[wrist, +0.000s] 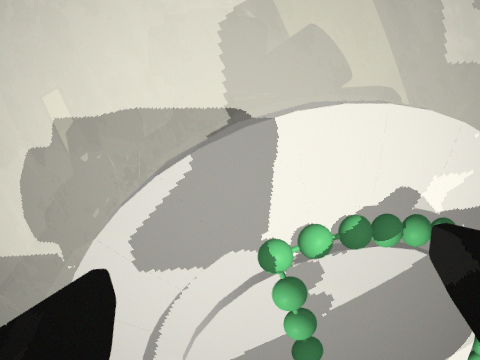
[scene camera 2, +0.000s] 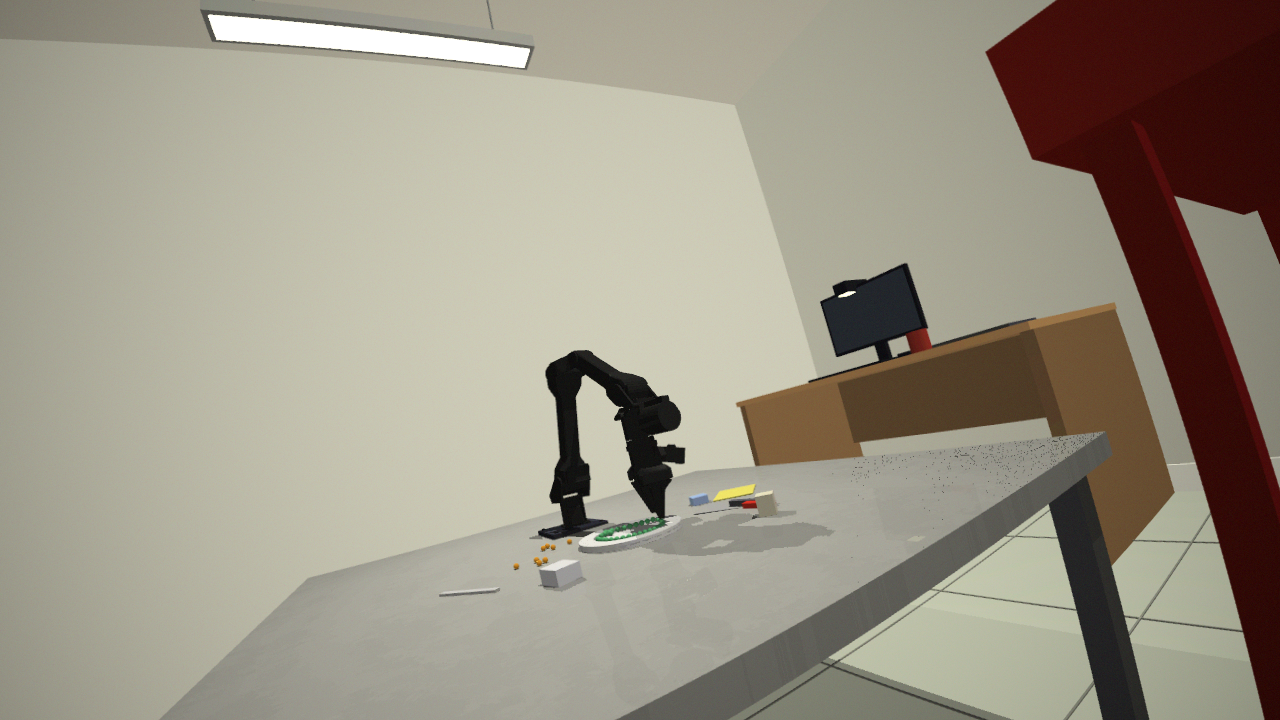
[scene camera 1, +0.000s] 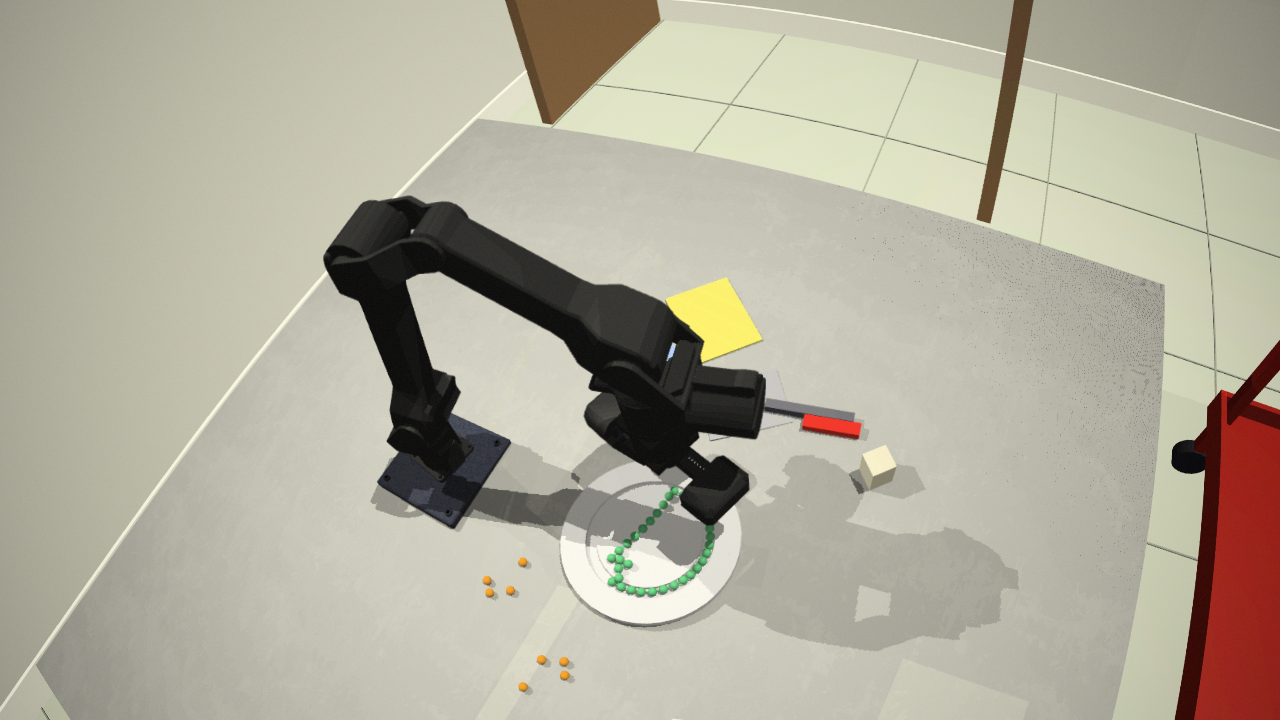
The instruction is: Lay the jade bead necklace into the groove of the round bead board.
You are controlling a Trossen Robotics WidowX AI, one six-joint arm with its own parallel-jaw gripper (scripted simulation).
my gripper: wrist 279,266; scene camera 2; scene camera 1
same spot on my gripper: (scene camera 1: 617,438) = (scene camera 2: 637,481)
